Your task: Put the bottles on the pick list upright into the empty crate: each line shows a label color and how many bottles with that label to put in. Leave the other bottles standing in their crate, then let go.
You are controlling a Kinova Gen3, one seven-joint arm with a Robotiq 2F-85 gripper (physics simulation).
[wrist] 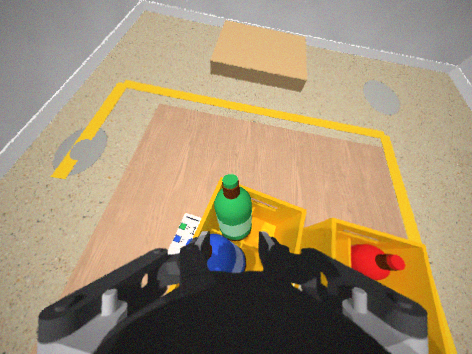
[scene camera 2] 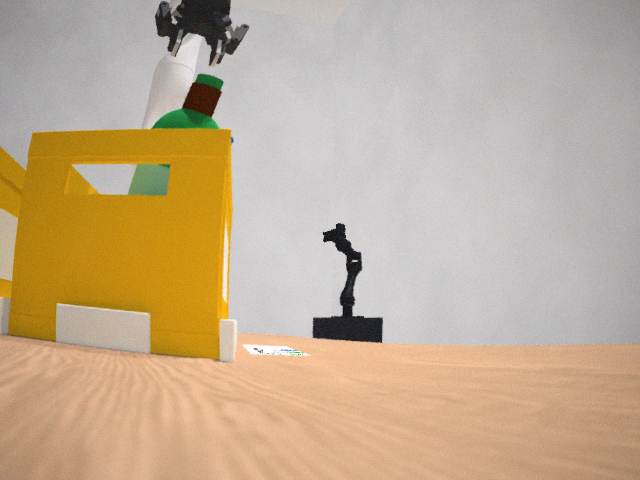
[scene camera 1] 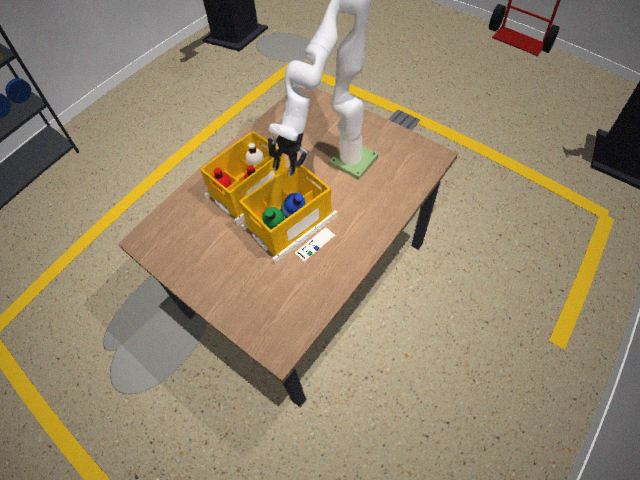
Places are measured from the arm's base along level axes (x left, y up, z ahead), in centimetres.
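Where they show: gripper, fingertip midpoint: [wrist: 234,241] [scene camera 2: 194,56] [scene camera 1: 282,172]; arm's base, origin of the base link: [scene camera 1: 350,156].
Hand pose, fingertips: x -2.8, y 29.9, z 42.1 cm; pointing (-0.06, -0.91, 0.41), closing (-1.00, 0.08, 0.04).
Observation:
Things, the pixels of their top centre, and the offset from my fingertips. "pt": a spot on its surface instead. Level surfaces: height alone.
- front yellow crate, middle of its top: [scene camera 2: 149,177] [wrist: 240,263] [scene camera 1: 284,194] dx -2.6, dy -15.3, dz -2.1 cm
- green bottle, middle of its top: [scene camera 2: 191,84] [wrist: 237,193] [scene camera 1: 270,204] dx -1.0, dy -8.5, dz +8.0 cm
- blue bottle, middle of its top: [wrist: 214,256] [scene camera 1: 292,190] dx +1.9, dy -9.4, dz -1.2 cm
- corner, surface spot: [wrist: 369,261] [scene camera 1: 224,179] pt dx -30.9, dy -20.6, dz -0.7 cm
- mostly hidden, middle of its top: [scene camera 1: 250,167] dx -22.4, dy -16.5, dz -7.7 cm
- white bottle, middle of its top: [scene camera 1: 251,144] dx -29.2, dy -16.5, dz -17.9 cm
- pick list, middle of its top: [scene camera 2: 271,349] [wrist: 181,244] [scene camera 1: 315,243] dx +11.0, dy -32.6, dz +1.4 cm
- wooden table, its level: dy -32.8 cm
My gripper [scene camera 1: 283,169] [scene camera 2: 193,58] [wrist: 234,241] is open and empty, above the front yellow crate [scene camera 1: 264,241] [scene camera 2: 118,248] [wrist: 303,220]. That crate holds a green bottle [scene camera 1: 272,218] [scene camera 2: 186,119] [wrist: 233,209], which leans to the right in scene camera 2, and a blue bottle [scene camera 1: 293,205] [wrist: 220,253] beside it. The other yellow crate [scene camera 1: 219,197] [wrist: 422,260] holds two red bottles, one near the corner [scene camera 1: 222,179] [wrist: 369,261] and one mostly hidden [scene camera 1: 250,171], and a white bottle [scene camera 1: 253,155]. The pick list [scene camera 1: 323,238] [scene camera 2: 268,350] [wrist: 189,223] shows a green and a blue mark; its numbers are unreadable.
The two crates stand side by side on the wooden table [scene camera 1: 305,299] [scene camera 2: 413,408] [wrist: 270,150]. White strips [scene camera 1: 283,253] [scene camera 2: 227,339] edge the crates' bases. The arm's green base plate [scene camera 1: 356,173] stands behind. A cardboard-coloured box [wrist: 259,49] lies on the floor.

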